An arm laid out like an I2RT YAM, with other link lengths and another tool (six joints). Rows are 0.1 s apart.
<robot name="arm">
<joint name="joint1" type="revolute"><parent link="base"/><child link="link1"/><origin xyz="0 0 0.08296"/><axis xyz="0 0 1"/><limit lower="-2.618" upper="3.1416"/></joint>
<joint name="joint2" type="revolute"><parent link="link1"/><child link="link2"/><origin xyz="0.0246 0.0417 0.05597" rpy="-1.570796 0 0"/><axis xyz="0 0 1"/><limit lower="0" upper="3.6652"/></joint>
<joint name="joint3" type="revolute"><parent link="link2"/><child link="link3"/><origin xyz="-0.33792 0 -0.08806" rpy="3.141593 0 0"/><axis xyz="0 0 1"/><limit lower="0" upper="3.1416"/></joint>
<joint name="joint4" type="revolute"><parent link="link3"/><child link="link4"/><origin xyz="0.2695 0.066 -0.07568"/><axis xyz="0 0 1"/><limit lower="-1.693" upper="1.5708"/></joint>
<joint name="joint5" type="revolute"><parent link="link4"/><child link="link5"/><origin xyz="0.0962 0.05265 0.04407" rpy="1.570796 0 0"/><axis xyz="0 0 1"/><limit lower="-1.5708" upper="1.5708"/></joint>
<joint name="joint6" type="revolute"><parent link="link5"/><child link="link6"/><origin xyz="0.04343 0 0.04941" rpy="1.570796 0 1.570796"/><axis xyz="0 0 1"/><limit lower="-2.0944" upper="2.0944"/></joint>
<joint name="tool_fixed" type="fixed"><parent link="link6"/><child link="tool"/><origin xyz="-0.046 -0.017 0.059" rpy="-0.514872 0 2.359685"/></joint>
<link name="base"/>
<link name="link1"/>
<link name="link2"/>
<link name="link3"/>
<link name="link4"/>
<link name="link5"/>
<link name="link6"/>
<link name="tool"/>
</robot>
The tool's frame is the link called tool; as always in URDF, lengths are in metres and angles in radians.
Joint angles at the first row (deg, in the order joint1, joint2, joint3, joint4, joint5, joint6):
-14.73 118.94 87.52 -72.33 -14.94 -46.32
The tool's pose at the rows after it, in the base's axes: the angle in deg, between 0 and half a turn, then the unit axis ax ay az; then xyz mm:
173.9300 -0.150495 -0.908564 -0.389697 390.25 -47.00 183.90
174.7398 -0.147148 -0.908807 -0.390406 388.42 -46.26 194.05
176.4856 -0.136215 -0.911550 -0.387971 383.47 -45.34 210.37
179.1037 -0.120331 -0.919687 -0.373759 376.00 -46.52 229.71
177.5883 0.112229 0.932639 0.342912 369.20 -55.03 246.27
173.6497 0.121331 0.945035 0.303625 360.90 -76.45 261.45
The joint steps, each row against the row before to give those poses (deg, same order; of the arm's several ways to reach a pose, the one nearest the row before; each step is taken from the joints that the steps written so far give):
-0.12 -1.31 -0.27 0.10 -0.26 -0.04
0.00 -1.27 0.32 -0.73 -0.18 -0.08
0.00 -2.55 -0.03 -0.53 0.13 -0.51
-0.09 -3.51 -0.19 -0.15 1.44 -0.73
-0.72 -3.43 -0.07 0.56 3.29 -0.29
-2.50 -3.22 0.07 0.83 4.08 -0.20

